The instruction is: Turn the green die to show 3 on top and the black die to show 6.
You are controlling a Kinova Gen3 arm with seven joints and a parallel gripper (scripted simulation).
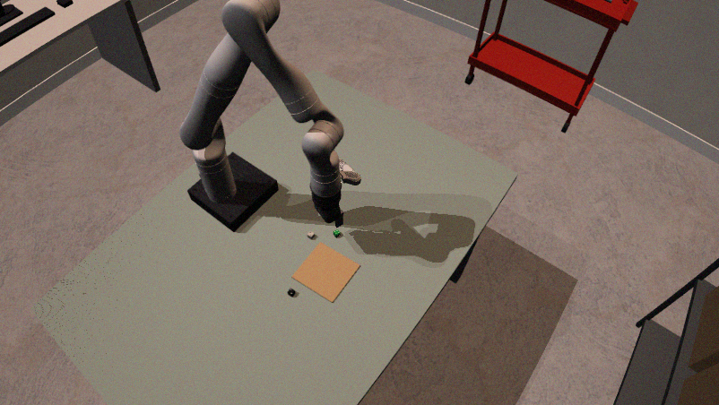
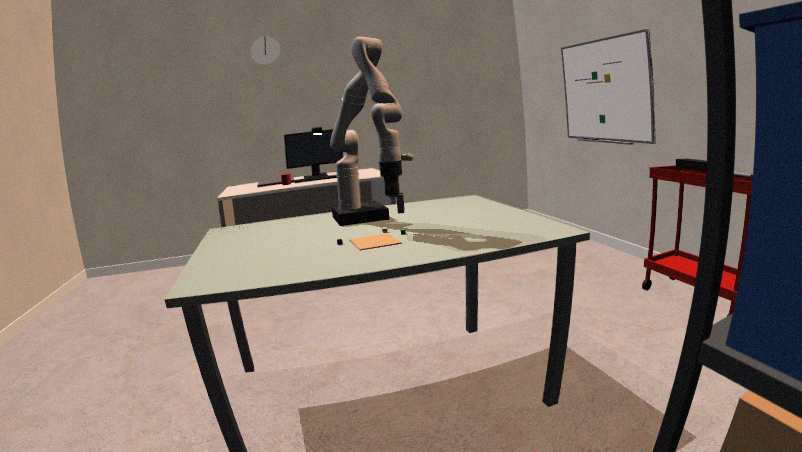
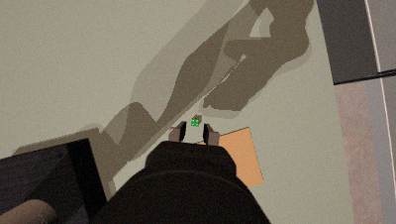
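Right now my hand is 90 mm above the green die. From my hand the other things lie so: white die 90 mm below, 60 mm behind, 40 mm to the right; then black die 230 mm to the right, 90 mm below; then orange mat 120 mm to the right, 90 mm below, 40 mm ahead.
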